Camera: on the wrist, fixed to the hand. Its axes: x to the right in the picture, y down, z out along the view.
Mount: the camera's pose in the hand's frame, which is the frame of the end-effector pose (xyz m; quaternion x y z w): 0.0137 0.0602 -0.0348 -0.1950 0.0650 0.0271 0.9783
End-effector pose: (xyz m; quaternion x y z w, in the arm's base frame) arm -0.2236 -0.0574 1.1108 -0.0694 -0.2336 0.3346 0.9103
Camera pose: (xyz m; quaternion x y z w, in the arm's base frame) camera -0.2328 -0.0014 1.0683 -0.2735 -0.2327 0.3019 0.8831
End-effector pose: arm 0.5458 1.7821 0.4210 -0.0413 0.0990 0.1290 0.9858
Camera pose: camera 0.5365 1.8397 0.3808 -0.2383 0.1369 0.1695 0.9464
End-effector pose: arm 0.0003 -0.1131 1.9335 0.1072 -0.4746 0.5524 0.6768
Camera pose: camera -0.0334 -0.0589 1.9028 -0.0759 -0.5309 0.4732 0.6989
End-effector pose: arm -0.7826 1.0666 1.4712 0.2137 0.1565 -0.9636 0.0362
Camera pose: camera -0.7728 1.0205 1.4183 0.2689 0.3376 -0.8973 0.0930
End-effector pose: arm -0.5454 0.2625 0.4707 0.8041 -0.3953 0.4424 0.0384
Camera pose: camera -0.6054 0.2274 0.4846 0.7397 -0.4923 0.4090 0.2081
